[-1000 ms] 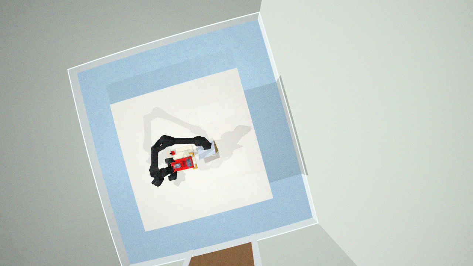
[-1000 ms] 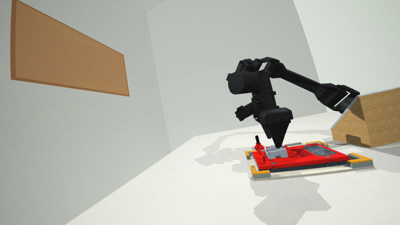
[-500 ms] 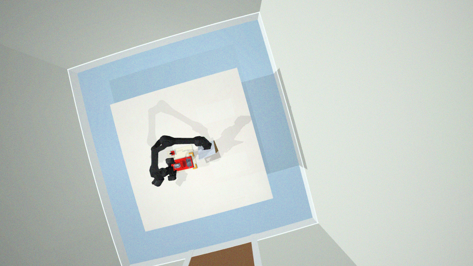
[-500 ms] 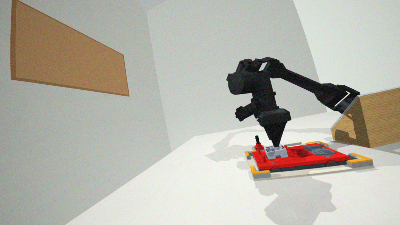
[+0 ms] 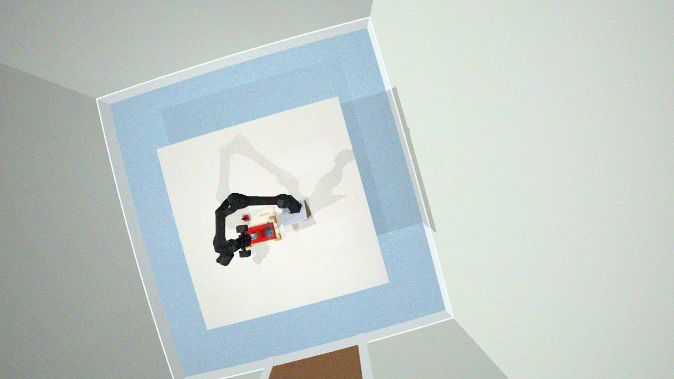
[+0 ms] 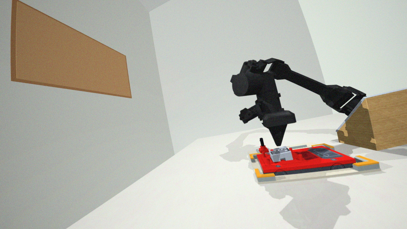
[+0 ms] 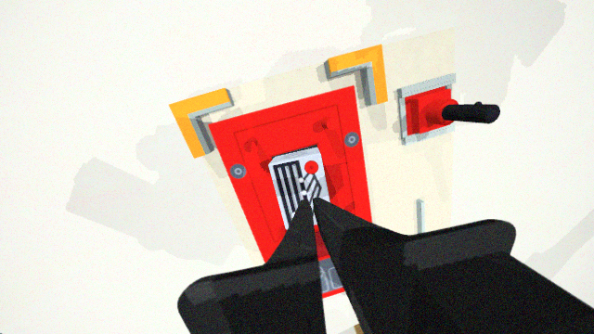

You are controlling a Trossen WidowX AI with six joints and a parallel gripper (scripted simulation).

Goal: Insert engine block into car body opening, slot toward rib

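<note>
Now: the engine block 30 mm below my gripper tip.
</note>
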